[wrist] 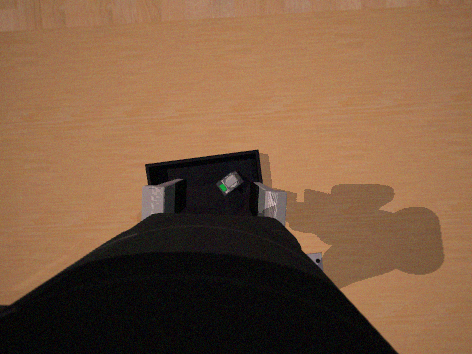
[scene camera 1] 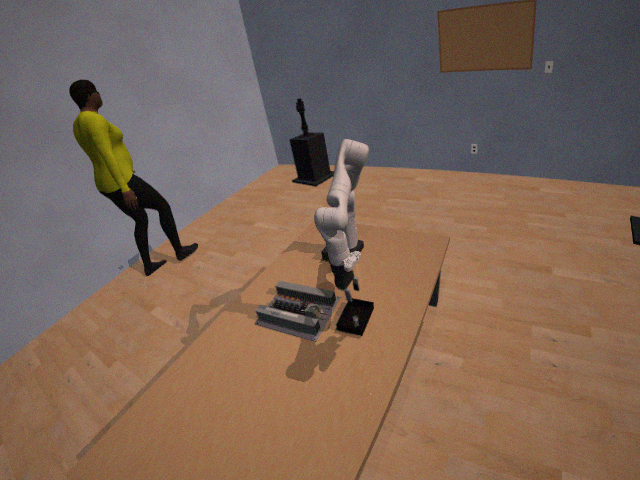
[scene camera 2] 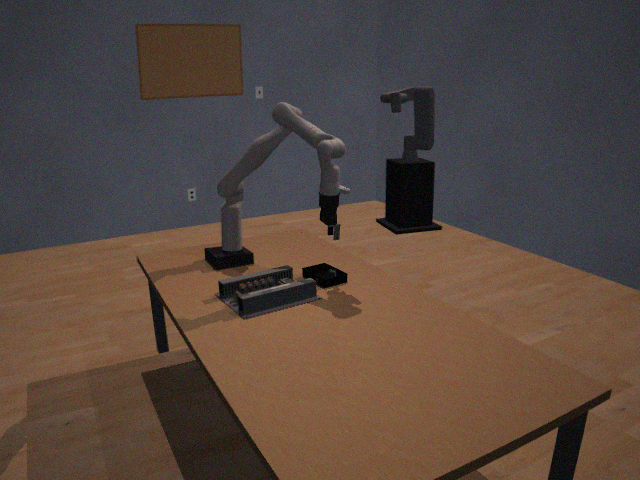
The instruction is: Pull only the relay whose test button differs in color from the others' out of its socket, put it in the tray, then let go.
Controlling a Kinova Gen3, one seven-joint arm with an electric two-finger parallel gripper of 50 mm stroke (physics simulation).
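Places are measured from the arm's base along level axes (x ahead, y left, z up), in metres.
Where they show: gripper, between the fingertips: (wrist: 218, 194) (scene camera 1: 353, 295) (scene camera 2: 333, 237); arm's base, origin of its link: (scene camera 1: 348, 244) (scene camera 2: 232, 248).
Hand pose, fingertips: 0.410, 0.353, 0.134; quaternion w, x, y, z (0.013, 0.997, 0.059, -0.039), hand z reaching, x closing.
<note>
Each offset is from my fingertips to the top centre of the thing, as dx, dy, dz.
A small clear-cased relay @[+0.003, -0.005, -0.133] (scene camera 1: 355, 320) (scene camera 2: 332, 272) (wrist: 230, 183) with a green patch at one end lies in the black tray @[-0.028, -0.030, -0.146] (scene camera 1: 365, 308) (scene camera 2: 321, 280) (wrist: 197, 175), turned at an angle and apart from the walls. My gripper (scene camera 1: 352, 290) (scene camera 2: 333, 231) (wrist: 218, 194) is open and empty above the tray. In the wrist view its fingers stand wide apart, with the relay showing below between them. A row of relays @[+0.089, -0.324, -0.112] (scene camera 1: 290, 298) (scene camera 2: 260, 283) with orange spots on top stands in sockets between two grey ducts; their details are too small to tell.
The grey slotted ducts @[+0.159, -0.260, -0.118] (scene camera 1: 289, 321) (scene camera 2: 278, 297) stand on a base plate beside the tray; its corner @[+0.157, -0.107, -0.178] (wrist: 316, 260) shows in the wrist view. A person (scene camera 1: 103, 152) in a yellow top stands left of the table. Another arm on a black pedestal (scene camera 1: 311, 157) (scene camera 2: 409, 192) is behind.
</note>
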